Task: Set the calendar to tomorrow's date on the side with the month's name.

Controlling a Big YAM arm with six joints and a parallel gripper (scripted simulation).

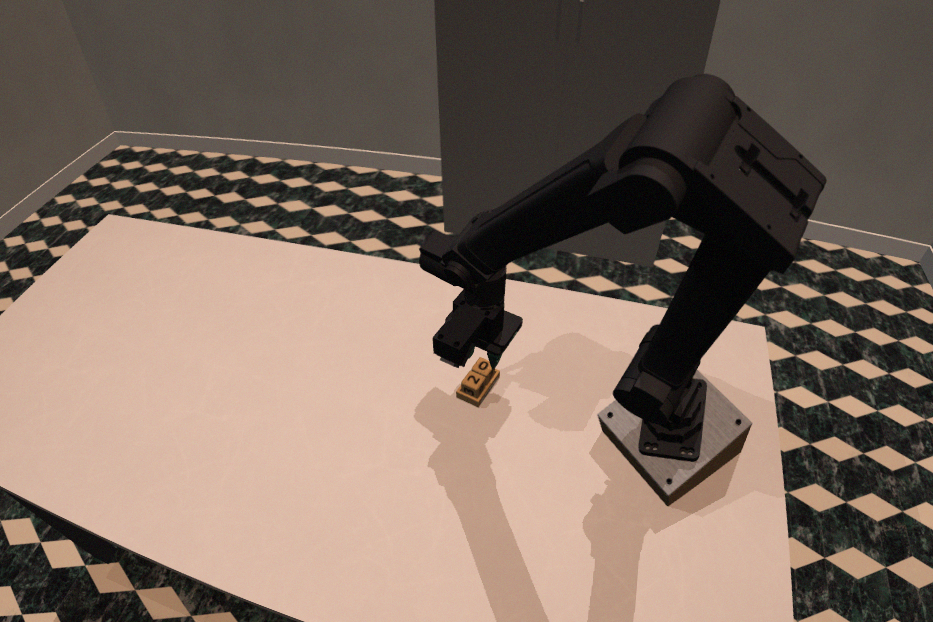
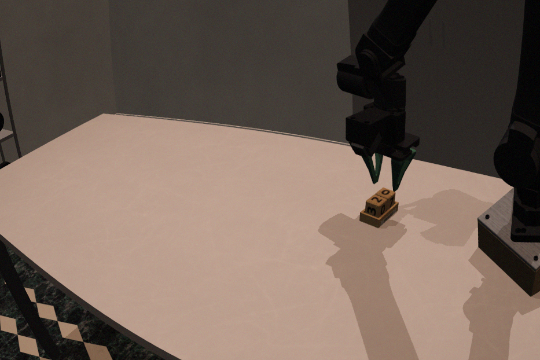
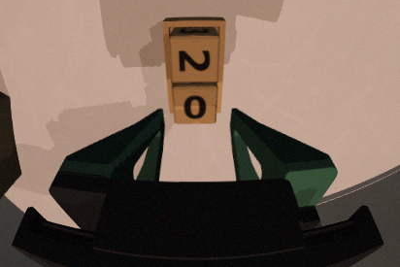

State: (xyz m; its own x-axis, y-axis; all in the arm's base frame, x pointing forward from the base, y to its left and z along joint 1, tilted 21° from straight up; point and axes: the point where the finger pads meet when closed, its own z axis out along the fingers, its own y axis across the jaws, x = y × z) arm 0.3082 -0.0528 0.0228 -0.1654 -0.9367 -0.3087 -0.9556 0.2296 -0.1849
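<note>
The tray is 2 cm to the left of my hand and 5 cm below it.
</note>
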